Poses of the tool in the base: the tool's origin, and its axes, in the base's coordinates. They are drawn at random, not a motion.
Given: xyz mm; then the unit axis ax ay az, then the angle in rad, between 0 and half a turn.
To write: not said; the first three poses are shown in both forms.
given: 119, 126, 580, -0.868, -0.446, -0.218, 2.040
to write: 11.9, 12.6, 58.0, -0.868, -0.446, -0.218, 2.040
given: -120, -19, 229, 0.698, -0.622, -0.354, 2.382
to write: -12.0, -1.9, 22.9, 0.698, -0.622, -0.354, 2.382
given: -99, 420, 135, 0.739, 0.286, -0.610, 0.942
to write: -9.9, 42.0, 13.5, 0.739, 0.286, -0.610, 0.942
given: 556, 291, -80, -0.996, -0.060, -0.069, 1.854
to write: 55.6, 29.1, -8.0, -0.996, -0.060, -0.069, 1.854
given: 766, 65, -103, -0.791, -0.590, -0.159, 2.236
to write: 76.6, 6.5, -10.3, -0.791, -0.590, -0.159, 2.236
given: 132, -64, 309, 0.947, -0.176, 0.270, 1.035
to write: 13.2, -6.4, 30.9, 0.947, -0.176, 0.270, 1.035
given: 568, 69, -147, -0.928, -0.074, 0.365, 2.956
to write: 56.8, 6.9, -14.7, -0.928, -0.074, 0.365, 2.956
